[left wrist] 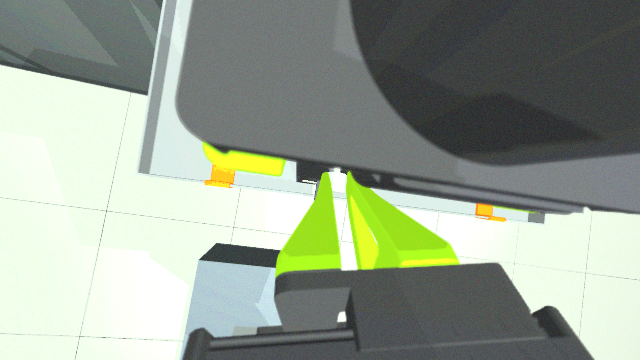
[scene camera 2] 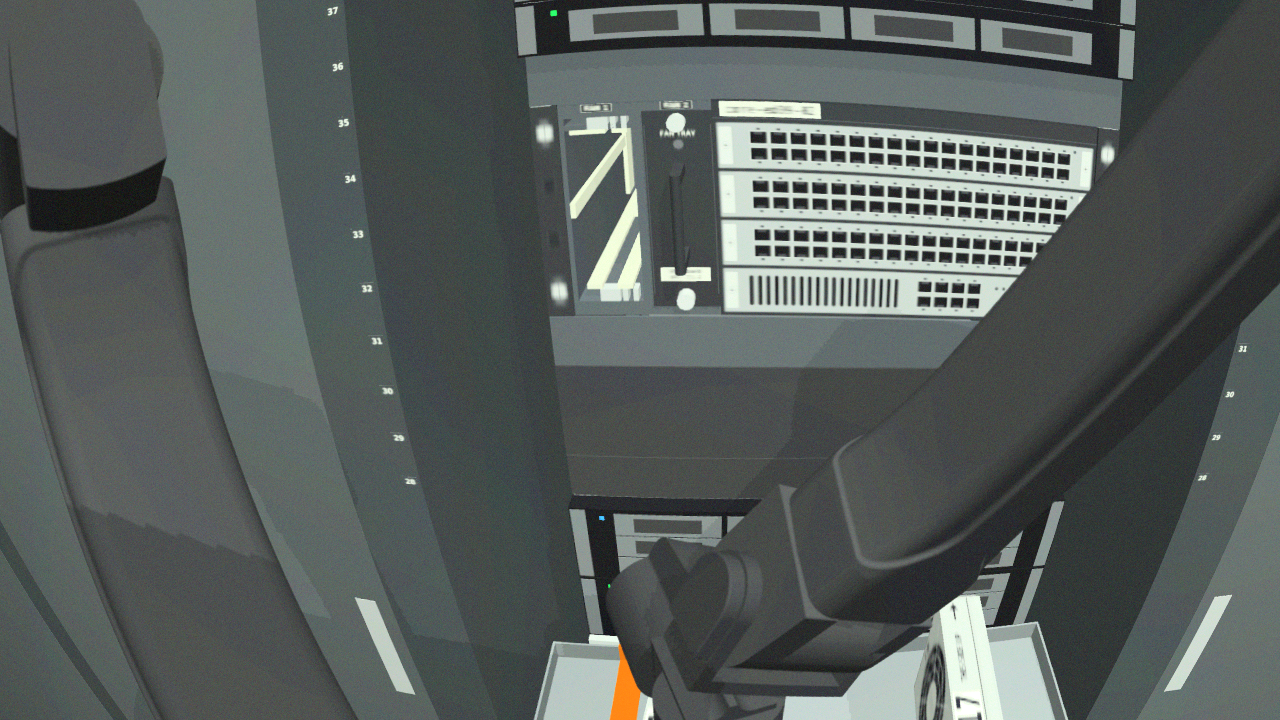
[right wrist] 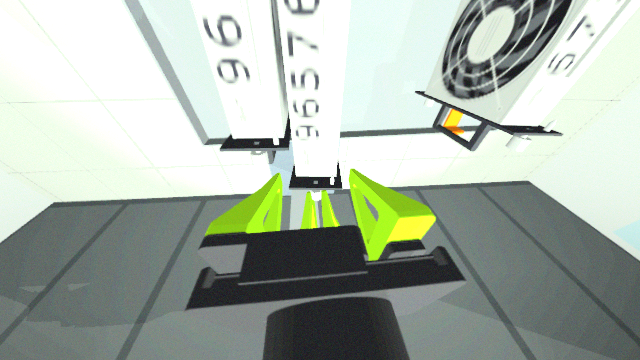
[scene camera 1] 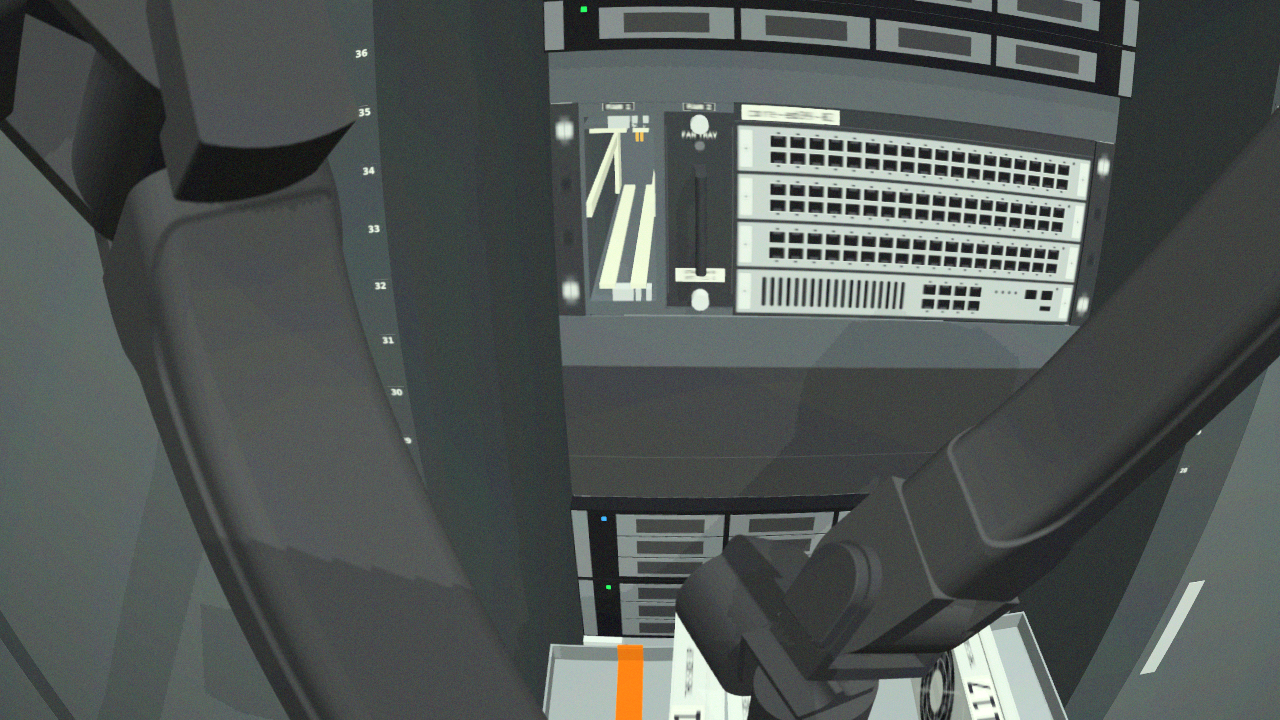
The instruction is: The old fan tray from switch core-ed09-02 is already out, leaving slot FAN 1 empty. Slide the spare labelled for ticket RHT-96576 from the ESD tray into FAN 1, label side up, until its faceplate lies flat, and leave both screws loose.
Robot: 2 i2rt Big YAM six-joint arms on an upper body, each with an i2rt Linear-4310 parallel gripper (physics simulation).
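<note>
The spare fan tray marked 96576 (right wrist: pixel 314 95) lies label up, its faceplate past the front edge of the ESD tray (right wrist: pixel 380 75) (scene camera 1: pixel 577 694) (scene camera 2: pixel 572 694). My left gripper (right wrist: pixel 316 190) is shut at this faceplate, on the spare's handle; a white screw (left wrist: pixel 338 182) shows at its tips, and the handle itself is mostly hidden. My right gripper (right wrist: pixel 315 176) is open, with one finger on each side of the spare's front end, apart from it. Slot FAN 1 (scene camera 1: pixel 615 237) (scene camera 2: pixel 613 240) is open and empty, left of the installed FAN 2 tray (scene camera 1: pixel 682 205) (scene camera 2: pixel 660 205).
Another spare (right wrist: pixel 245 100) lies close left of the held one in the right wrist view. A third spare with a visible fan (right wrist: pixel 480 45) (scene camera 1: pixel 984 667) (scene camera 2: pixel 971 649) lies farther right. An orange strap (scene camera 1: pixel 629 685) crosses the tray. The right arm (scene camera 1: pixel 1074 402) (scene camera 2: pixel 1011 385) reaches across below the switch.
</note>
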